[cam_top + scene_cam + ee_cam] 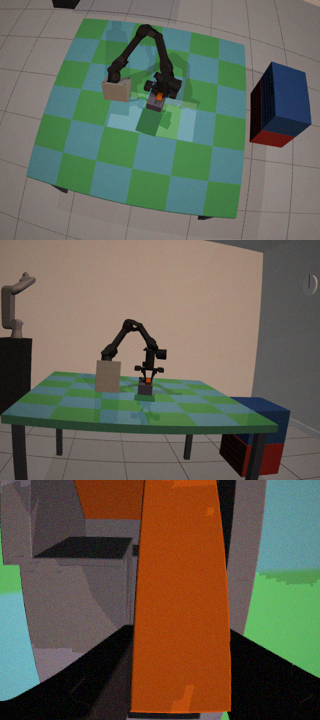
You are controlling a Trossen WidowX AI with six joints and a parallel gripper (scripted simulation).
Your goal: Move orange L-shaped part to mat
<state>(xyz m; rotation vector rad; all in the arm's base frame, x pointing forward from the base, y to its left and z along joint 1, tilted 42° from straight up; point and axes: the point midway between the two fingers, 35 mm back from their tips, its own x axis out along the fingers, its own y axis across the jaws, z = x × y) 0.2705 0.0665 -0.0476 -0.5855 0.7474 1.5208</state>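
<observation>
Now: the dark green mat 3 cm behind my gripper tip, 14 cm to the right of it and 9 cm below it. From my gripper tip the other things lie so: orange L-shaped part 1 cm behind, 4 cm to the left, 3 cm below.
</observation>
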